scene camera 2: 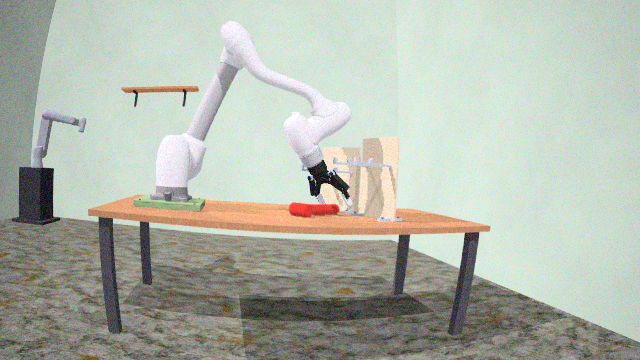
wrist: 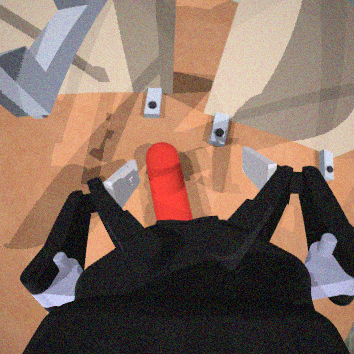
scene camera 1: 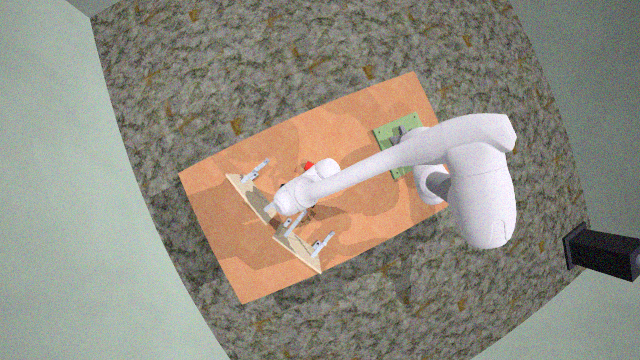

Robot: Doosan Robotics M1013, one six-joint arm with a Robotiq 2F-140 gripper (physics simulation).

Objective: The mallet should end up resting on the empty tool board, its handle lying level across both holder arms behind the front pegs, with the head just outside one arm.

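Places are measured from the arm's base along level axes (x ahead, y left, z up), in metres.
Pixels of known places: gripper, fingertip midpoint: (scene camera 2: 338, 207) (wrist: 188, 164); arm's base, link origin: (scene camera 2: 171, 199).
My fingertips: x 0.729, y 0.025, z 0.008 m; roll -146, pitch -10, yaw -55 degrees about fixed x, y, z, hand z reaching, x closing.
Ahead of a thing's pixels: the offset from my fingertips to its top centre. "spot": to the spot under its first point. Level surfaces: height alone.
The red mallet @(dy -0.043, dx -0.091, dz +0.017 m) (scene camera 1: 309, 165) (scene camera 2: 313, 209) (wrist: 169, 185) lies on the table; its head is hidden in the wrist view. My open gripper (scene camera 2: 335, 201) (wrist: 188, 164) is tilted low over the handle, which lies between the spread fingertips, nearer one finger. Nothing is gripped. Two upright tan tool boards stand beyond the mallet: one (scene camera 1: 300, 248) and another (scene camera 1: 256, 200) in scene camera 1; they also show as a near board @(spot: dy -0.145, dx +0.150, dz +0.243 m) (scene camera 2: 385, 150) and a far board @(spot: dy +0.199, dx +0.046, dz +0.228 m) (scene camera 2: 341, 154). Light grey holder arms (scene camera 1: 322, 244) (scene camera 1: 255, 171) (wrist: 55, 45) stick out from them, higher than the fingertips. No tool shows on the boards.
Small grey blocks @(spot: dy +0.096, dx +0.063, dz -0.018 m) (wrist: 152, 102) @(spot: dy -0.011, dx +0.074, dz -0.018 m) (wrist: 219, 130) stand on the table @(dz -0.034 m) (scene camera 1: 215, 200) (scene camera 2: 240, 215) at the boards' feet. The arm's green base plate (scene camera 1: 385, 135) (scene camera 2: 170, 203) is at the table's other end. The white arm hides part of the boards in scene camera 1.
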